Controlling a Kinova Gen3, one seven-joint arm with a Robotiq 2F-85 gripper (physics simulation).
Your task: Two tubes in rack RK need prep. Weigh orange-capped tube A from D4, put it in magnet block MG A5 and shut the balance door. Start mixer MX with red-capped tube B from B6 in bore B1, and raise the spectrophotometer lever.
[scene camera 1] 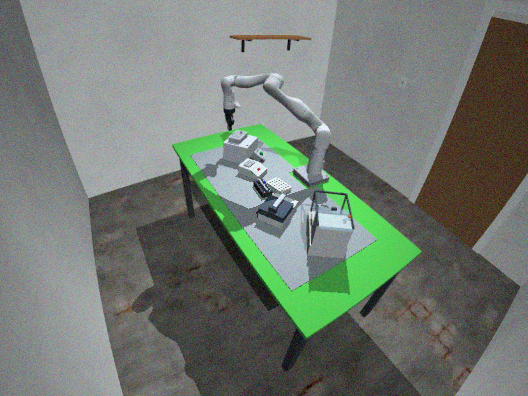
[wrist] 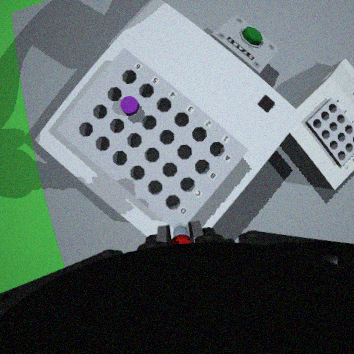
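My gripper (scene camera 1: 230,128) (wrist: 180,239) is shut on the red-capped tube (wrist: 181,239), above the mixer (scene camera 1: 240,148) (wrist: 200,62). In the wrist view the fingertips are near the mixer's D1 corner. A purple-capped tube (wrist: 129,105) stands in the mixer's bore B5; bore B1 (wrist: 202,166) is empty. The green START button (scene camera 1: 261,154) (wrist: 252,36) is beside the mixer. The white rack (scene camera 1: 279,185), the dark magnet block (scene camera 1: 261,188), the spectrophotometer (scene camera 1: 275,211) and the balance (scene camera 1: 328,243) stand further along. A small orange spot (scene camera 1: 349,216) shows at the balance; I cannot tell what it is.
A white block unit (scene camera 1: 252,169) (wrist: 322,150) with small bores stands beside the mixer. The balance's dark frame (scene camera 1: 330,192) rises above the green table (scene camera 1: 395,250). A wooden shelf (scene camera 1: 270,37) is on the back wall.
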